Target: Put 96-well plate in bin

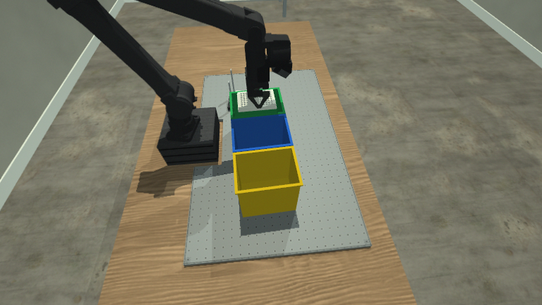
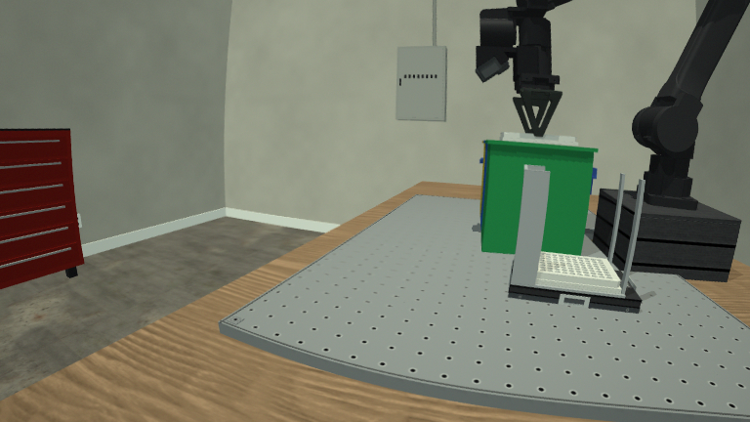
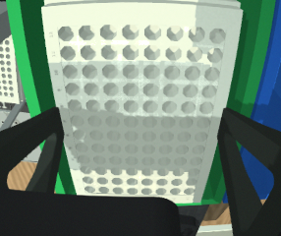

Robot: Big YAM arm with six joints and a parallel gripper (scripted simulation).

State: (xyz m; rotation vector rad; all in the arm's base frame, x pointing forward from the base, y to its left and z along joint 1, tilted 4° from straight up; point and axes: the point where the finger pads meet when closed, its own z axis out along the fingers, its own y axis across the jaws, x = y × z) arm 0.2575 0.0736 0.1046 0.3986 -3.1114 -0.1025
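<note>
Right now my hand is 1 cm past the green bin and 11 cm above it. The rest, counted from my hand: grey rack panel: 1 cm behind, 18 cm to the left, 11 cm below; then grey post: 3 cm behind, 23 cm to the left, 11 cm below; then blue bin: 3 cm ahead, 13 cm to the right, 11 cm below.
</note>
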